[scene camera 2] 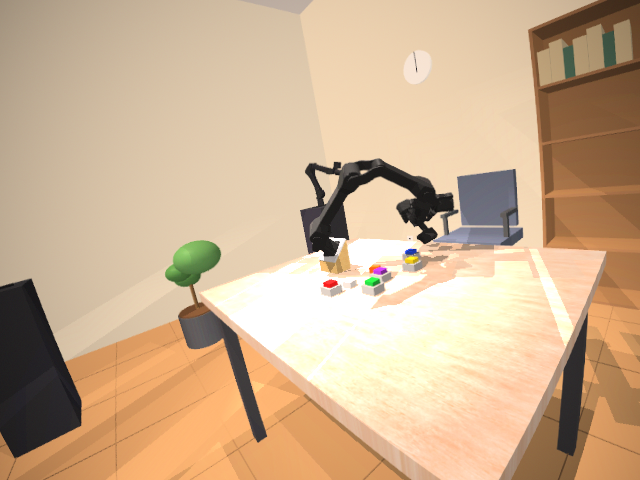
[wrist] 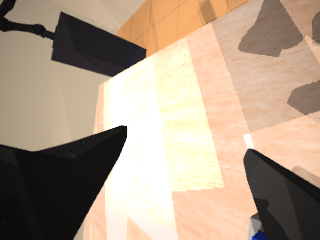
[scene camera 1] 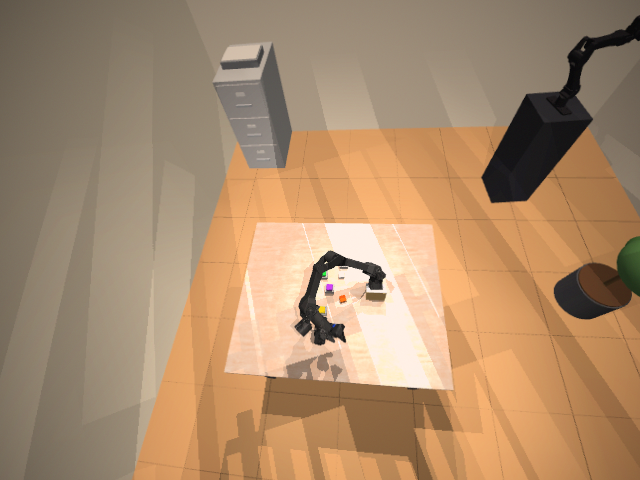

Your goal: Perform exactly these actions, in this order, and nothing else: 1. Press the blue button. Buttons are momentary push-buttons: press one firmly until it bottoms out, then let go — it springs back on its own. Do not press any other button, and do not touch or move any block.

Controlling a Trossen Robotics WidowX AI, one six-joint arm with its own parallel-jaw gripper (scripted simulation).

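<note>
My gripper [scene camera 2: 412, 231] is open and it's holding nothing, and you'd find the gripper [wrist: 185, 142] in the other view as well.
</note>
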